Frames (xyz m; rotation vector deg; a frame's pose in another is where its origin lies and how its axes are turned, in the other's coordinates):
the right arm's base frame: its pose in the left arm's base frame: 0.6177 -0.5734 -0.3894 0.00 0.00 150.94
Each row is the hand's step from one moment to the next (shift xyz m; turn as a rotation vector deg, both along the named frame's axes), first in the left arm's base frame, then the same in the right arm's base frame.
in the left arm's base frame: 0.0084 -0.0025 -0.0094 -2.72 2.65 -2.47
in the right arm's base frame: -0.0086 -0.0019 -0.0094 3.66 -1.00 -2.47
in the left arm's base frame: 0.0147 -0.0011 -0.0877 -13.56 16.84 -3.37
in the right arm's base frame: -0.0134 -0.0062 -0.0877 20.03 -8.13 -3.37
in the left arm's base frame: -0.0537 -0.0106 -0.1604 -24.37 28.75 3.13
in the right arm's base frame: 0.0418 0.0353 -0.1604 35.27 -13.29 3.13
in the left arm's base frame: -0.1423 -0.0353 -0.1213 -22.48 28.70 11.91
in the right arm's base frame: 0.1072 0.1000 -0.1213 33.59 -14.17 11.91
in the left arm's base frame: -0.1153 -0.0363 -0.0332 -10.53 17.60 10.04
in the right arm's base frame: 0.0832 0.0877 -0.0332 17.75 -10.27 10.04
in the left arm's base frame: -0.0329 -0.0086 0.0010 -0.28 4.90 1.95
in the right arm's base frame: 0.0246 0.0235 0.0010 2.62 -4.15 1.95
